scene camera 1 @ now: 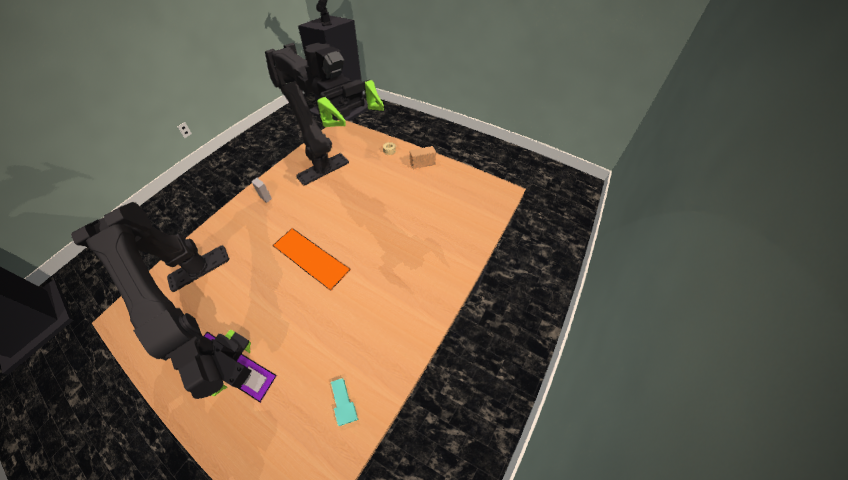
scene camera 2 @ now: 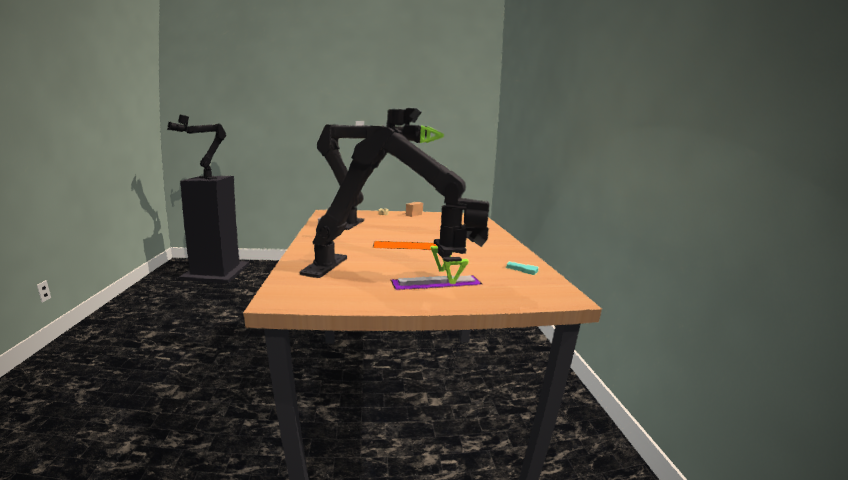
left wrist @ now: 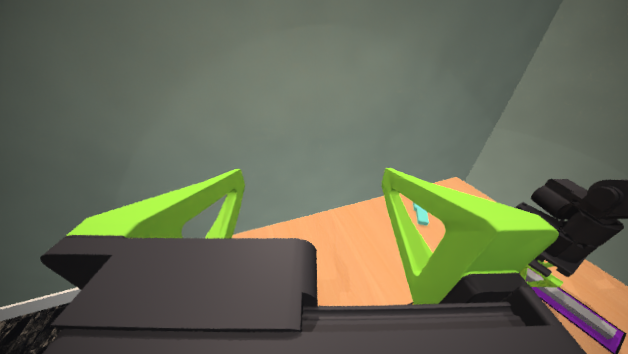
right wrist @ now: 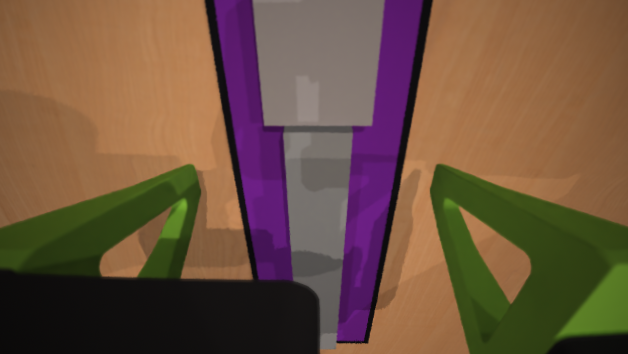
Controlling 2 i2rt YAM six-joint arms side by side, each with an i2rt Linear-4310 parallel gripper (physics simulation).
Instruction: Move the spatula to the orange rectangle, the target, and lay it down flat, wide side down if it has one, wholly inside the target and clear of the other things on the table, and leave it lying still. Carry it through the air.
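Places are measured from the left arm's base along level axes (x ahead, y left, z up), in centimetres.
Where they show: left gripper, fingertip midpoint: (scene camera 1: 364, 115) (scene camera 2: 441, 135) (left wrist: 313, 176); right gripper, fingertip midpoint: (scene camera 2: 446, 277) (left wrist: 531, 275) (right wrist: 315, 177); left arm's base, link origin: (scene camera 1: 323, 169) (scene camera 2: 349, 224); right arm's base, link origin: (scene camera 1: 199, 268) (scene camera 2: 325, 266).
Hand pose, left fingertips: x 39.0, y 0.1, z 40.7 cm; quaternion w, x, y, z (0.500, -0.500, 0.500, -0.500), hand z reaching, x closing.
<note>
Things, the pixels of their top centre, and the offset from my left fingertips. "spot": a spot on its surface instead.
- grey spatula, top centre: (right wrist: 317, 231) (scene camera 2: 437, 277) (scene camera 1: 228, 363) (left wrist: 547, 285) dx +10.0, dy -55.3, dz -39.3 cm
- orange rectangle, surface spot: (scene camera 1: 311, 259) spot: dx -4.8, dy -22.5, dz -40.6 cm
- teal paddle-shaped thing, top centre: (scene camera 1: 342, 400) (scene camera 2: 522, 265) (left wrist: 422, 210) dx +34.7, dy -36.2, dz -39.2 cm
- grey block, top centre: (scene camera 1: 257, 182) dx -39.8, dy -23.8, dz -33.1 cm
- pale ring, top centre: (scene camera 1: 389, 146) (scene camera 2: 383, 209) dx -31.6, dy +26.2, dz -38.2 cm
- brown block, top centre: (scene camera 1: 422, 151) (scene camera 2: 414, 203) dx -17.0, dy +31.3, dz -34.7 cm
The grey spatula (scene camera 1: 255, 380) (scene camera 2: 422, 280) (left wrist: 575, 309) (right wrist: 317, 200) lies flat on the purple rectangle (scene camera 1: 265, 387) (left wrist: 607, 345) (right wrist: 375, 200). In the right wrist view its wide blade is at the top and its narrow handle runs down. My right gripper (scene camera 1: 230, 365) (scene camera 2: 446, 276) (right wrist: 315, 177) is open and low, pointing down, one finger on each side of the handle near the blade, touching neither. The orange rectangle (scene camera 1: 311, 259) (scene camera 2: 401, 245) lies in the middle of the table. My left gripper (scene camera 1: 360, 116) (scene camera 2: 441, 135) (left wrist: 313, 176) is open, empty and raised high.
A teal paddle-shaped thing (scene camera 1: 343, 403) (scene camera 2: 522, 268) (left wrist: 422, 216) lies beyond the purple rectangle. A grey block (scene camera 1: 261, 190) stands between the arm bases. A pale ring (scene camera 1: 388, 152) (scene camera 2: 383, 211) and a brown block (scene camera 1: 422, 157) (scene camera 2: 414, 208) stand near the far edge.
</note>
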